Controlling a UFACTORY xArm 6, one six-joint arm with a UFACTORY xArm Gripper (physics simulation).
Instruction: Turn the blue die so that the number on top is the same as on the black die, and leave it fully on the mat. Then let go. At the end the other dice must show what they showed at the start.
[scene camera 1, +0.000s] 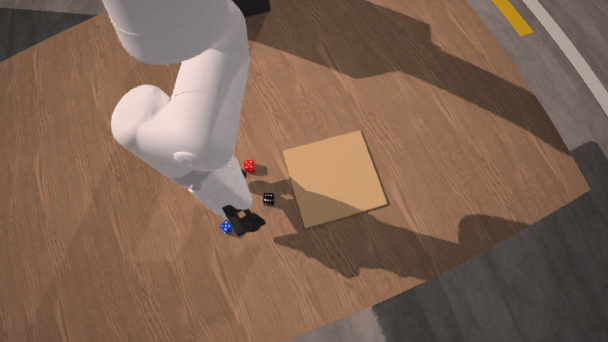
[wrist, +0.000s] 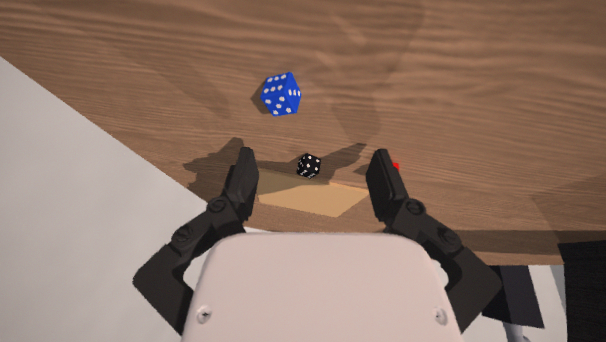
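Note:
I can see my gripper (scene camera 1: 247, 202), (wrist: 313, 161), and there's a tan mat (scene camera 1: 334, 178), (wrist: 277, 188). There's a blue die (wrist: 281, 95) as well.

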